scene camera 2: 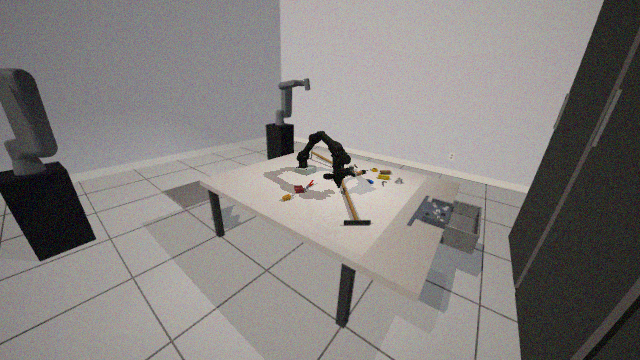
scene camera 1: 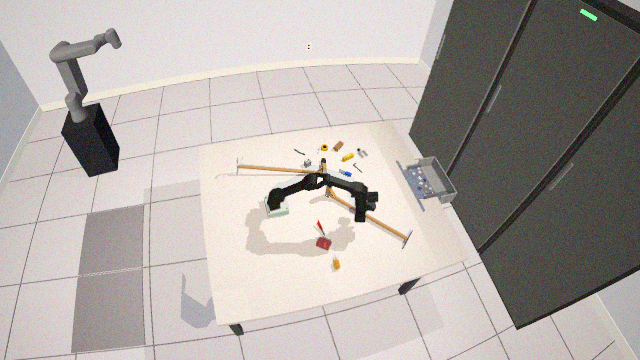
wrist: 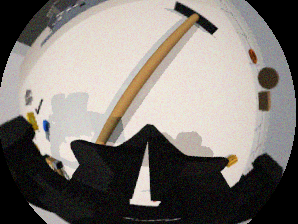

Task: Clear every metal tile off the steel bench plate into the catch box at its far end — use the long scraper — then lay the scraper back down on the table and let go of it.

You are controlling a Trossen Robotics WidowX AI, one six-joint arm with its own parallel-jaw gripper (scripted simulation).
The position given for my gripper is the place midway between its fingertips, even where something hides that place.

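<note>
From the wrist camera I can see my gripper (wrist: 149,127), and it's shut and holding nothing. That same camera gives me a long scraper (wrist: 138,81) too.
</note>
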